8 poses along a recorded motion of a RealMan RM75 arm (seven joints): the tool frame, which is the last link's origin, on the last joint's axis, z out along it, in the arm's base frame.
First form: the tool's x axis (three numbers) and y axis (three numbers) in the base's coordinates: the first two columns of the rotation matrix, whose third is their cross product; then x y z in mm.
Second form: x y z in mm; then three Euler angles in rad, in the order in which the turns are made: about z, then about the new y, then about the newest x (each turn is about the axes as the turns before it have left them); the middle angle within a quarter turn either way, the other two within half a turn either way. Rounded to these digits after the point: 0 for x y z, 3 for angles.
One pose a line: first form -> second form
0.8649 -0.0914 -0.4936 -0.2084 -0.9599 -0.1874 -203 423 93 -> -203 423 93 -0.105 0.516 -2.924
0.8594 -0.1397 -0.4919 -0.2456 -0.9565 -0.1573 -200 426 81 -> -200 426 81 -0.161 0.514 -2.960
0.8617 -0.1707 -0.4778 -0.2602 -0.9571 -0.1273 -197 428 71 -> -197 428 71 -0.196 0.498 -2.996
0.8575 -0.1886 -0.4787 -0.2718 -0.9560 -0.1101 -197 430 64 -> -197 430 64 -0.216 0.499 -3.016
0.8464 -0.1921 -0.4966 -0.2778 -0.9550 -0.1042 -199 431 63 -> -199 431 63 -0.223 0.520 -3.021
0.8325 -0.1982 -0.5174 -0.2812 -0.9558 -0.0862 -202 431 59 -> -202 431 59 -0.234 0.544 -3.041
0.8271 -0.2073 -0.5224 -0.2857 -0.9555 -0.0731 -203 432 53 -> -203 432 53 -0.246 0.550 -3.056
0.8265 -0.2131 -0.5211 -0.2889 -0.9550 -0.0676 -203 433 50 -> -203 433 50 -0.252 0.548 -3.062
